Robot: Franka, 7 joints.
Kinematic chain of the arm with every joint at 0, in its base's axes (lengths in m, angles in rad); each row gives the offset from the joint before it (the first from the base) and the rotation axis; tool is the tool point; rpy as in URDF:
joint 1: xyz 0 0 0.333 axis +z
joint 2: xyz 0 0 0 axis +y
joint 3: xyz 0 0 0.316 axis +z
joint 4: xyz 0.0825 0 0 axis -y
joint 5: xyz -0.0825 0 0.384 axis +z
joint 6: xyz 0 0 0 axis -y
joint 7: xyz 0.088 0 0 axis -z
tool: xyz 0 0 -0.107 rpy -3.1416 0 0
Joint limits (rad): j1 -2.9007..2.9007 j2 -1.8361..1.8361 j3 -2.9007..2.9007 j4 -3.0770..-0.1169 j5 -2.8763..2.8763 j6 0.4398..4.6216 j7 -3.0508..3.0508
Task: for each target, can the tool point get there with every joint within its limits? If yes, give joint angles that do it. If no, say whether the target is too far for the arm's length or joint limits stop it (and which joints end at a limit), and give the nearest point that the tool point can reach.
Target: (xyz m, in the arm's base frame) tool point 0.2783 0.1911 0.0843
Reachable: yes | joints 0.6009 0.6391 0.1723 -2.3050 -0.6498 1.4290 -0.2385
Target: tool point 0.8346 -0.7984 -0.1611
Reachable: no: too far | nearest point 0.5700 -0.5452 -0.0044 | short by 0.398 m
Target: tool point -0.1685 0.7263 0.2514
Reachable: yes | joints -1.8167 -1.1120 -2.2355 -1.0748 -0.8822 1.6233 1.2980
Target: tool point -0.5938 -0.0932 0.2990
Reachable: yes | joints -1.7724 1.1254 -1.2567 -1.9640 1.9696 2.9306 1.3828
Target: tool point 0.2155 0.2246 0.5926
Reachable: yes | joints 0.0999 -1.0775 0.5520 -2.5244 -0.1137 2.0085 0.7433
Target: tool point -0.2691 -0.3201 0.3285
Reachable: yes | joints 2.4370 0.6483 1.3202 -2.7275 2.2554 1.1737 -2.3003
